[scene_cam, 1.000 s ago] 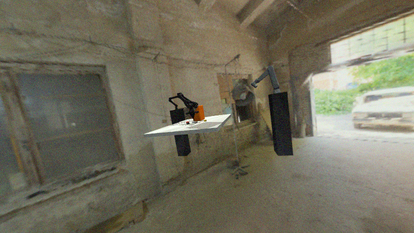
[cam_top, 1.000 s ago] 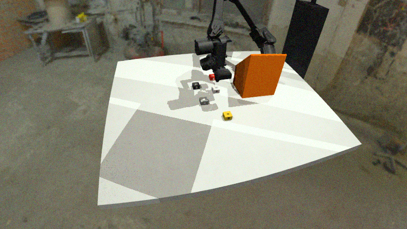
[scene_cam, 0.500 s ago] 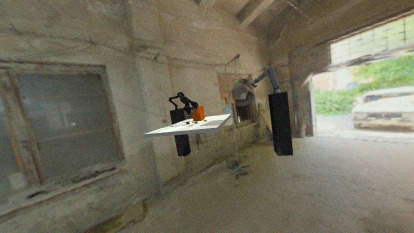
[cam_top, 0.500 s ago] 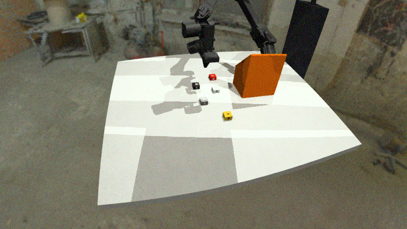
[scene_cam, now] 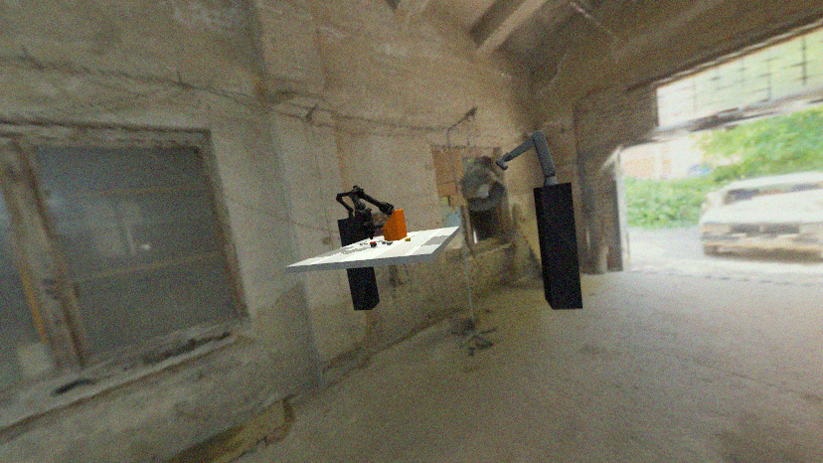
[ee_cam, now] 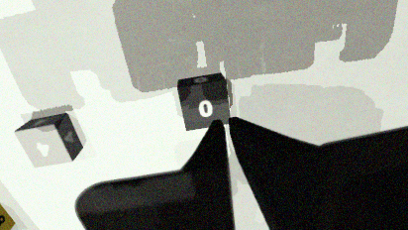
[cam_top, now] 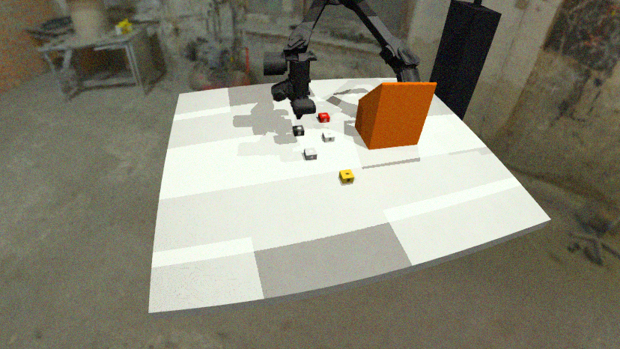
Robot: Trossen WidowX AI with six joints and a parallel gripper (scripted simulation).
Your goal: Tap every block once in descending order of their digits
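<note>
Now: the black block 4 cm below my gripper tip and 1 cm to the left of it. The rest, counted from my gripper tip: red block: 11 cm behind, 5 cm to the right, 4 cm below; white block: 8 cm behind, 6 cm to the left, 4 cm below; grey block: 13 cm to the left, 4 cm below.
</note>
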